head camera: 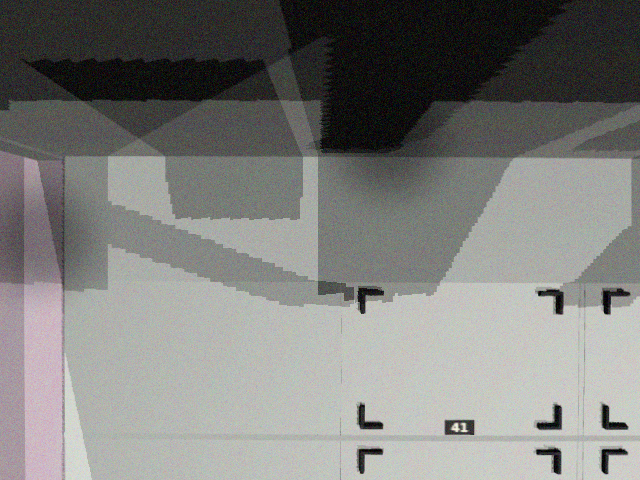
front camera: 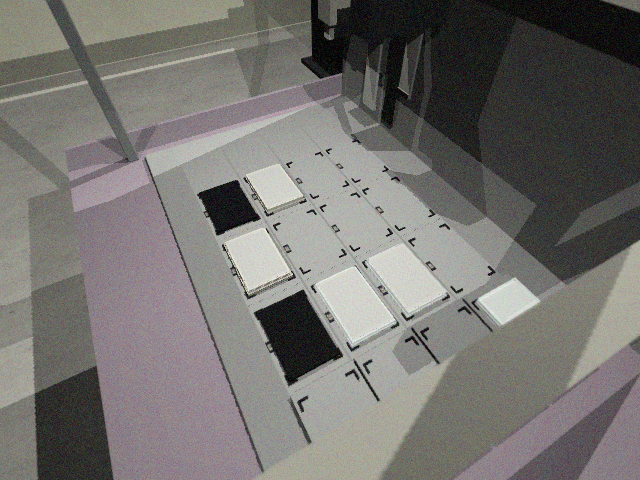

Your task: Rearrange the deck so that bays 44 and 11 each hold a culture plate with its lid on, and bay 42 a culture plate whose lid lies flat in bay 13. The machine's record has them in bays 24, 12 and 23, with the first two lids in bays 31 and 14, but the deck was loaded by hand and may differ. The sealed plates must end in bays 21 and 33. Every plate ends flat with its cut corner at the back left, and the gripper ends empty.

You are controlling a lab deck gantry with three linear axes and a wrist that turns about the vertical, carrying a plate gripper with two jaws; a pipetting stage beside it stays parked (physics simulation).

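Seen in the pictures: gripper, fingertip midpoint: [front camera: 386,100]; robot's base at its link origin: [front camera: 199,195].
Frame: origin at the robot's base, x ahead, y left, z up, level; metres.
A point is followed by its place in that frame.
Note:
In the front view, black rectangular pieces [front camera: 228,206] @[x 0.073, y 0.042, z 0.008 m] [front camera: 298,335] @[x 0.400, y 0.043, z 0.008 m] lie in bays 11 and 13. Cream-white plates with a darker side edge [front camera: 273,187] @[x 0.071, y 0.146, z 0.014 m] [front camera: 258,260] @[x 0.238, y 0.043, z 0.014 m] lie in bays 21 and 12. White pieces with pale, glassy rims [front camera: 355,305] @[x 0.401, y 0.148, z 0.014 m] [front camera: 406,279] @[x 0.400, y 0.253, z 0.014 m] lie in bays 23 and 33. Another pale glassy piece [front camera: 508,301] @[x 0.520, y 0.362, z 0.029 m] lies in bay 44, its front part hidden by the beam. Which are sealed, lidded or bare lids, and where the cut corners are, cannot be told. The gripper's jaws cannot be made out against the dark shapes at the back.
The bay 41 label [head camera: 459,427] @[x 0.064, y 0.318, z 0.000 m] shows in the head view, with no plate in its corner marks. Bays 14, 24, 34, 22, 31, 32, 42 and 43 hold no plate. A broad beam [front camera: 413,413] @[x 0.615, y 0.003, z 0.400 m] crosses the front view's lower right. A black upright [front camera: 390,98] @[x -0.006, y 0.500, z 0.087 m] stands at the back.

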